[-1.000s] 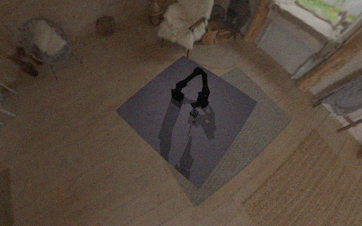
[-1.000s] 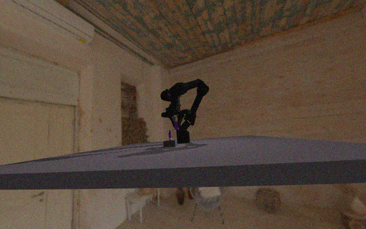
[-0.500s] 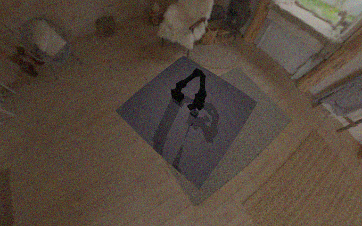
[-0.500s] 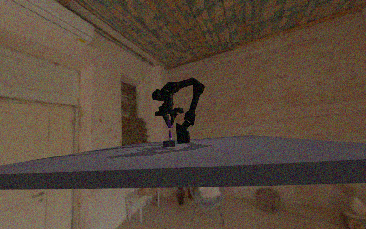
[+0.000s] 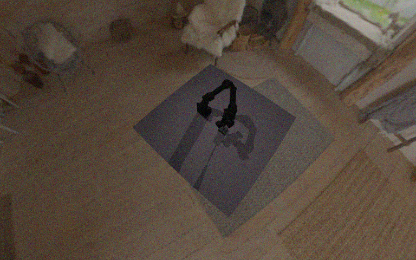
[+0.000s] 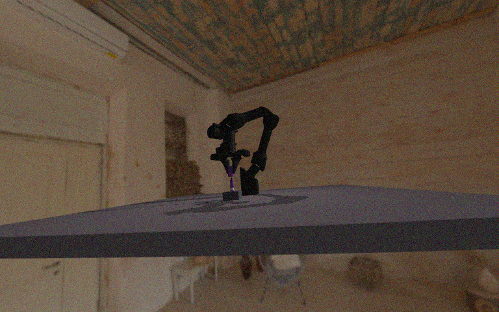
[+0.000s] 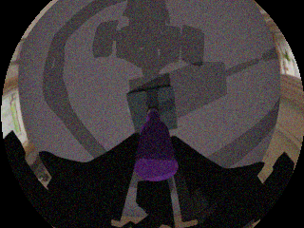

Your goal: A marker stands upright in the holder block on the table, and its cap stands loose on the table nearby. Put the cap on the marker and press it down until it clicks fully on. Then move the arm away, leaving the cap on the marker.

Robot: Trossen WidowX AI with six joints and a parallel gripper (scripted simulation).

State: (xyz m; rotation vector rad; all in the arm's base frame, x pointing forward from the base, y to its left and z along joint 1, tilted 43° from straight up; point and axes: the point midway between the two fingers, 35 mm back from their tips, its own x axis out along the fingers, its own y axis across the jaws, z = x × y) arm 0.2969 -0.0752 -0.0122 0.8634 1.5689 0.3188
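The dark holder block is 10 cm below my gripper tip. Also, from my gripper tip: purple cap 1 cm above.
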